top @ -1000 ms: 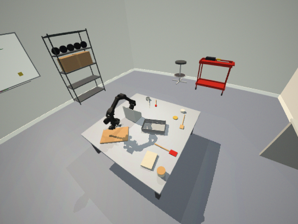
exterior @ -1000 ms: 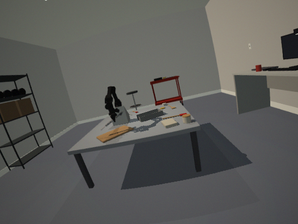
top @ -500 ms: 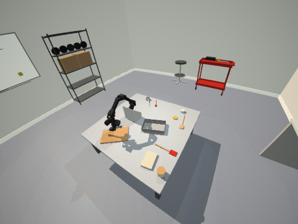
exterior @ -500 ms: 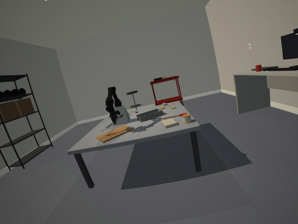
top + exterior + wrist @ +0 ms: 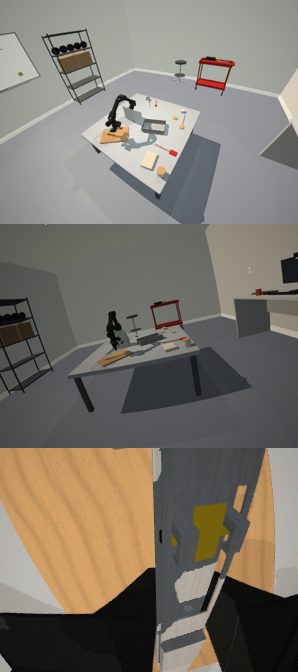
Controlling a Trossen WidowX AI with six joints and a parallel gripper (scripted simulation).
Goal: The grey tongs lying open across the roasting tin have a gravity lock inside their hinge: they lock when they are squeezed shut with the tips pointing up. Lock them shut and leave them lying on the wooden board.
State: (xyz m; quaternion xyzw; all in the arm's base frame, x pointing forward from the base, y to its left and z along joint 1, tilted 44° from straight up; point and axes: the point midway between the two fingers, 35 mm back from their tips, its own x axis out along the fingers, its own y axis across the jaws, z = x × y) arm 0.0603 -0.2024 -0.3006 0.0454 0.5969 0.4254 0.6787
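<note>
Right now the wooden board is 30 mm behind my gripper tip, 20 mm to the right of it and 70 mm below it. Also, from my gripper tip: cream block (560 mm ahead, 30 mm to the right, 60 mm below); grey roasting tin (310 mm ahead, 390 mm to the left, 50 mm below); red spatula (660 mm ahead, 190 mm to the left, 70 mm below).
</note>
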